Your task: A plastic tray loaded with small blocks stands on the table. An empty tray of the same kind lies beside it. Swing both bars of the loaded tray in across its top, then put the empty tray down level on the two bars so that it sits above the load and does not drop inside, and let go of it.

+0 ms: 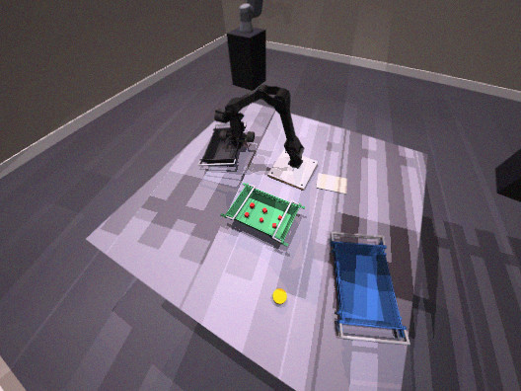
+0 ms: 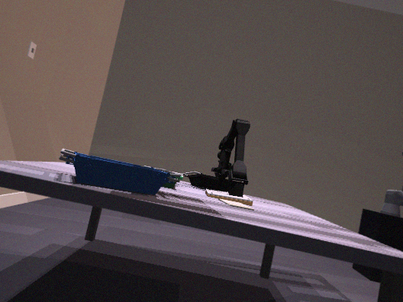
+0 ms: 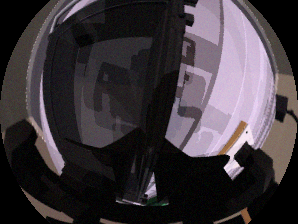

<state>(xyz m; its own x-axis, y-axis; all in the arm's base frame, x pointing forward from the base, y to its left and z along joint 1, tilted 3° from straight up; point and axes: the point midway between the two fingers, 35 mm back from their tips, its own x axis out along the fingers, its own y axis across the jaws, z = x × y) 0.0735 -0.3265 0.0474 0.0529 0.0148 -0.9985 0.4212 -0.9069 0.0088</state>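
My gripper tip is now 80 mm to the left of the black tray, 40 mm short of it and 20 mm below it. Round my gripper tip: yellow disc: 580 mm to the left, 550 mm ahead, 30 mm below; then card: 540 mm to the left, 60 mm behind, 40 mm below.
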